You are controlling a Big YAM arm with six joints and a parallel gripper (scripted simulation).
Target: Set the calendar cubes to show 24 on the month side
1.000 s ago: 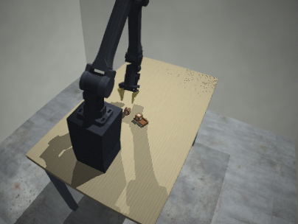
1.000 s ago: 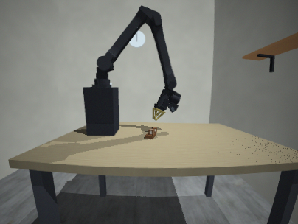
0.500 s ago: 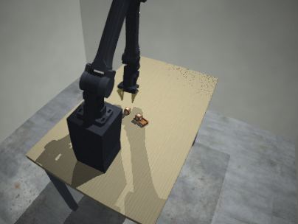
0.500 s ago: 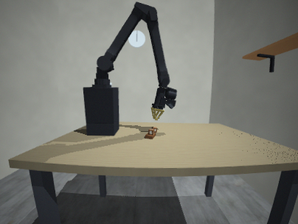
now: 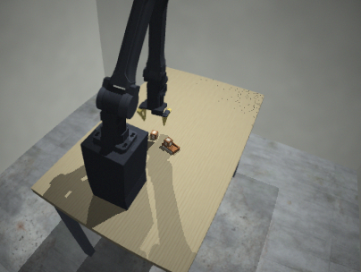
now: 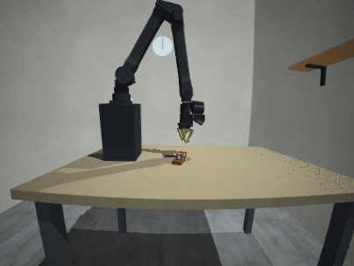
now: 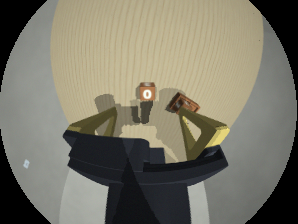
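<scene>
My hand is 8 cm above the brown digit cube. Also, from my hand: brown tray (4 cm behind, 10 cm to the right, 8 cm below).
</scene>
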